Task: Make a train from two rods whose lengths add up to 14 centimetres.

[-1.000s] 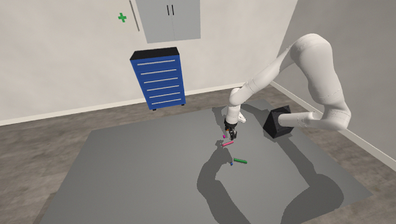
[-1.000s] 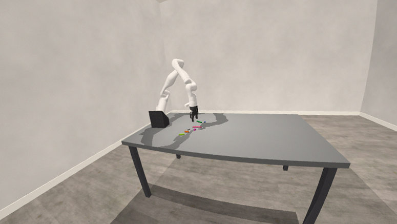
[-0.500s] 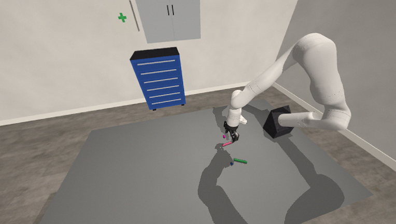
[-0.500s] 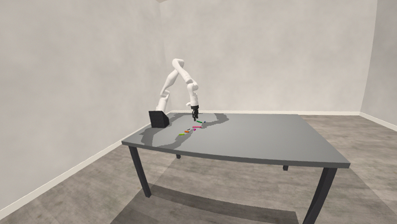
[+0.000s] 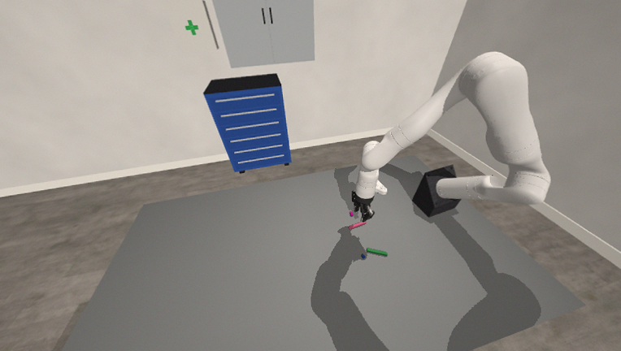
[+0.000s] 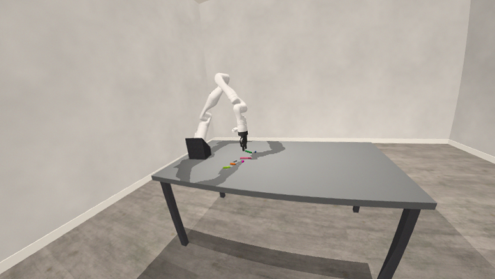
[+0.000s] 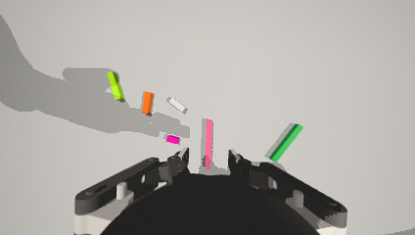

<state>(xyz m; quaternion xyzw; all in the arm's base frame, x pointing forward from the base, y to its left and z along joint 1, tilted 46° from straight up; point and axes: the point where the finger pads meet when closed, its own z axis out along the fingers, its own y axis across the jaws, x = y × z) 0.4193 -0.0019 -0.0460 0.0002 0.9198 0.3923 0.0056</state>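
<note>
Now: hand 8 cm above the pink rod. From my hand the other things lie so: orange rod (12 cm to the right, 8 cm below, 7 cm behind); then grey rod (8 cm below, 7 cm behind, 6 cm to the right); then magenta rod (8 cm below, 7 cm to the right).
</note>
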